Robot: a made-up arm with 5 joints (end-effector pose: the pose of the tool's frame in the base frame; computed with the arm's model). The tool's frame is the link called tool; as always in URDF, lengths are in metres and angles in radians.
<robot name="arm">
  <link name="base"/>
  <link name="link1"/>
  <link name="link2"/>
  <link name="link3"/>
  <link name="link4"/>
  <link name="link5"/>
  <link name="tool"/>
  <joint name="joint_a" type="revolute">
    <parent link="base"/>
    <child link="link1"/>
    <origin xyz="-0.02 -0.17 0.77" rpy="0 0 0"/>
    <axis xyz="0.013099 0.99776 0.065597"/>
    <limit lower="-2.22" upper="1.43" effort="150" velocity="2.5"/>
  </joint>
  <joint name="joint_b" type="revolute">
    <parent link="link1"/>
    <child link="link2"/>
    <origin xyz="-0.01 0.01 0.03" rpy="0 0 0"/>
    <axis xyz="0 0 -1"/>
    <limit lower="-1.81" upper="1.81" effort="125" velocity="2.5"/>
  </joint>
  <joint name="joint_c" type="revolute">
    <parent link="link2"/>
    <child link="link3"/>
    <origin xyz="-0.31 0.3 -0.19" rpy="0 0 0"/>
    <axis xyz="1 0 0"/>
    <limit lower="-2.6" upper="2.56" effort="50" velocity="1.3"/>
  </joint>
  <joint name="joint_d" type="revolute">
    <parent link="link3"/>
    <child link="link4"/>
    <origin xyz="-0.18 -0.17 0.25" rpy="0 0 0"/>
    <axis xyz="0 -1 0"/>
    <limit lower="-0.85" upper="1.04" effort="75" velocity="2.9"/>
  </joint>
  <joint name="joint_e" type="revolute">
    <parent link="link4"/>
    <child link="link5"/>
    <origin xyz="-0.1 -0.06 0.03" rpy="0 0 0"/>
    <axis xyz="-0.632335 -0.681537 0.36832"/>
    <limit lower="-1.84" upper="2.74" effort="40" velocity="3.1"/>
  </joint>
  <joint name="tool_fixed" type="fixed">
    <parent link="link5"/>
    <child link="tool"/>
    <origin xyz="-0.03 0 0.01" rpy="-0.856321 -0.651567 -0.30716"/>
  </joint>
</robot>
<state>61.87 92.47 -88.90 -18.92 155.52</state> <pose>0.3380 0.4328 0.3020 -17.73 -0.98 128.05</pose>
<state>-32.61 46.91 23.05 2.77 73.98</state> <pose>-0.3768 0.2844 0.5164 -78.53 -87.05 -99.62</pose>
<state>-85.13 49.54 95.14 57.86 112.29</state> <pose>0.4268 0.3557 0.5031 -12.66 -6.59 142.07</pose>
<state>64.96 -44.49 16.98 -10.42 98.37</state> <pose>-0.1378 -0.6275 1.1485 -2.78 -61.60 12.06</pose>
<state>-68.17 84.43 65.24 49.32 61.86</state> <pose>0.3010 0.4139 0.6523 -4.80 10.13 141.89</pose>
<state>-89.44 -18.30 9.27 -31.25 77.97</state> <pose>-0.1651 -0.3007 0.1959 -63.80 -163.61 -38.42</pose>
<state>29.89 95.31 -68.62 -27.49 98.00</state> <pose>0.5343 0.3968 0.6719 -114.94 29.58 64.53</pose>
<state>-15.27 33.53 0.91 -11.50 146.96</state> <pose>-0.5121 0.2020 0.7706 109.32 134.03 -2.34</pose>
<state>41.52 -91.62 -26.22 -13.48 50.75</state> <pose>-0.0103 -0.7840 1.0580 10.64 -86.15 52.47</pose>
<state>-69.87 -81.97 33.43 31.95 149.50</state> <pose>0.0347 -0.7541 0.6577 -43.79 104.35 24.11</pose>
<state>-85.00 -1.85 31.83 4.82 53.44</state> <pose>-0.0154 -0.1930 0.1361 -5.49 -145.41 -82.14</pose>
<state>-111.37 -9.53 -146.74 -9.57 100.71</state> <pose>0.5284 0.4009 0.2417 124.10 -32.34 -10.73</pose>
